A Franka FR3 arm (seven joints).
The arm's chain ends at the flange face. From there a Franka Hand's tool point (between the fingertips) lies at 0.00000 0.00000 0.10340 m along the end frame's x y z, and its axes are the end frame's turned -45 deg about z.
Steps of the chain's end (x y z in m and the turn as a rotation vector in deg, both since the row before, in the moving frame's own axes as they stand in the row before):
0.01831, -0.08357, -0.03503, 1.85, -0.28, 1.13
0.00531, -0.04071, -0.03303, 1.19, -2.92, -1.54
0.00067, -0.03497, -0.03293, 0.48, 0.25, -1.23
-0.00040, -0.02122, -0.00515, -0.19, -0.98, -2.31
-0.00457, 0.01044, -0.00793, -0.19, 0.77, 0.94
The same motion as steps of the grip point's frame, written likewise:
0.07407, -0.04884, -0.03509, 1.51, 1.11, 1.13
0.03026, -0.03024, -0.03319, 2.91, -1.22, -1.54
0.02613, -0.02456, -0.03293, 0.16, 0.52, -1.23
0.01321, -0.01627, -0.00517, 0.56, -0.83, -2.31
-0.00988, 0.00538, -0.00794, -0.68, 0.41, 0.94

